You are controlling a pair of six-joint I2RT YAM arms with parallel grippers.
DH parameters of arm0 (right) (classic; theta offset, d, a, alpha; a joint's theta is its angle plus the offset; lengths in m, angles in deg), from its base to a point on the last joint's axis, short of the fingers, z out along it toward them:
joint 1: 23.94 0.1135 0.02 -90
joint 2: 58.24 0 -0.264 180
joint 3: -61.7 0 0.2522 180
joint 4: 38.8 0 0.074 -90
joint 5: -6.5 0 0 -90
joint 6: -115.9 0.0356 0 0
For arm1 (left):
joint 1: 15.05 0.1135 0.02 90
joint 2: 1.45 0 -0.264 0
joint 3: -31.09 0 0.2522 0
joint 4: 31.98 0 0.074 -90
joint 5: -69.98 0 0 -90
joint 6: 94.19 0.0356 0 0
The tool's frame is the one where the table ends.
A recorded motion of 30 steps. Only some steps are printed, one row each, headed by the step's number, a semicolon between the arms.
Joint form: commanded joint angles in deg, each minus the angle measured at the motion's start. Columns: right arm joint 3, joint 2, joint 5, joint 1, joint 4, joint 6; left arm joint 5, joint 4, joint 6, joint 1, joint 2, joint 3.
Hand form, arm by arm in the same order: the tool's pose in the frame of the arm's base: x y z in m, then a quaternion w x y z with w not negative. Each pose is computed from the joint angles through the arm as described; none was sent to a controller.
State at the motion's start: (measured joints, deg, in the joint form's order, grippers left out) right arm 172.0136 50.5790 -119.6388 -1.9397 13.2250 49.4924; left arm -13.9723 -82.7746 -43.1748 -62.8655 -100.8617 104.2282
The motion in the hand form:
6: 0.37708 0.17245 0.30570 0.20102 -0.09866 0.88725 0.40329; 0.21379 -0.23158 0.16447 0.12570 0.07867 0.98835 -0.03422
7: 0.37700 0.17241 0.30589 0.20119 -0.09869 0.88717 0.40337; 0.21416 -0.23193 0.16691 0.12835 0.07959 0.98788 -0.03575
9: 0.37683 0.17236 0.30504 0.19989 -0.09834 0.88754 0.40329; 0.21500 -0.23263 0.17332 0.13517 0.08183 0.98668 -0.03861
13: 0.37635 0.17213 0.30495 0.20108 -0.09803 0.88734 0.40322; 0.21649 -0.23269 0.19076 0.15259 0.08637 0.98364 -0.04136
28: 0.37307 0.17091 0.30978 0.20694 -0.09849 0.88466 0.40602; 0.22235 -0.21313 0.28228 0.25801 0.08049 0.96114 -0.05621
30: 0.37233 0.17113 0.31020 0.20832 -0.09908 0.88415 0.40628; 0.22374 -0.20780 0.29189 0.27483 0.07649 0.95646 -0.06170
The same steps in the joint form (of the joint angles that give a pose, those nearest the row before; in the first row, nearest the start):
6: -0.75 -2.62 -0.73 -0.38 -0.73 -0.05; 0.99 -1.72 0.82 -0.26 0.67 1.36
7: -0.75 -2.64 -0.74 -0.38 -0.73 -0.05; 1.05 -1.89 0.97 -0.26 0.91 1.65
9: -0.91 -2.64 -0.77 -0.38 -0.73 -0.04; 1.31 -2.44 1.32 -0.26 1.53 2.41
13: -1.19 -2.82 -0.70 -0.38 -0.99 0.02; 2.33 -4.42 2.22 -0.19 3.27 4.42
28: -1.68 -3.85 -0.75 -0.37 -1.39 0.31; 7.93 -12.01 6.61 2.43 12.56 14.04
30: -1.88 -4.05 -0.69 -0.30 -1.61 0.35; 8.31 -11.62 7.42 3.27 13.88 14.53

